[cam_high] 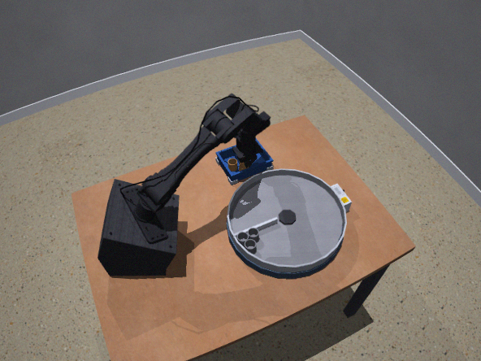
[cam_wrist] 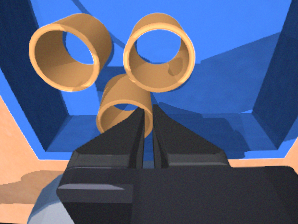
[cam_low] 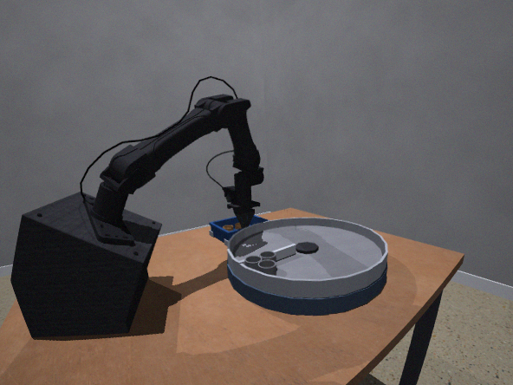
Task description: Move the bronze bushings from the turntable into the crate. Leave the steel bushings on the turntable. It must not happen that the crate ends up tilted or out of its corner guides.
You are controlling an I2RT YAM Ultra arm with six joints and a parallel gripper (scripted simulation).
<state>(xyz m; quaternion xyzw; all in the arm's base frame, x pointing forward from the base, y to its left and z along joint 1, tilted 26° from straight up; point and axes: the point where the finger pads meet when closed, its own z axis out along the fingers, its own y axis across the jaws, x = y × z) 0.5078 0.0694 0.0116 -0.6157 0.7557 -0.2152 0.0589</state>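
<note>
Now: hand 2 cm short of the blue crate, 4 cm to the right of it and 1 cm above it. Round my hand: grey turntable 6 cm behind, 29 cm to the right, 1 cm above.
</note>
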